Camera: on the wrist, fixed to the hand. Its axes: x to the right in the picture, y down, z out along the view.
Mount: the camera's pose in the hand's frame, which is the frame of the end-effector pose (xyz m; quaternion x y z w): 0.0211 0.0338 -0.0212 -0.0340 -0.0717 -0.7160 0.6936
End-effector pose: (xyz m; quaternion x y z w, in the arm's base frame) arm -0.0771 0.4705 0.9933 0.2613 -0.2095 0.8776 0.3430
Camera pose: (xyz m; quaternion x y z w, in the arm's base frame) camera -0.1211 0.4696 0.9832 0.3825 -0.0126 0.3373 0.8601
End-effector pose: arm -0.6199 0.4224 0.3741 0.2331 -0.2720 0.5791 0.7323
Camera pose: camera -0.6463 0.4590 0.3733 0.3731 -0.0940 -0.1486 0.9110
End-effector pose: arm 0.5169 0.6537 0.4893 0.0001 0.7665 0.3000 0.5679
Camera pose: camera 0.4794 0.6789 0.4902 -0.5465 0.4808 -0.1725 0.6636
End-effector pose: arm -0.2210 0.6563 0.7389 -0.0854 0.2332 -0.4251 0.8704
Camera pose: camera -0.1963 0.6620 0.7016 -0.2863 0.0526 -0.9040 0.3132
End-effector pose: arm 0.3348 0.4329 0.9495 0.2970 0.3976 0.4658 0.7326
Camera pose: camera 0.3068 0.4668 0.9595 -0.0702 0.4201 -0.2092 0.8802
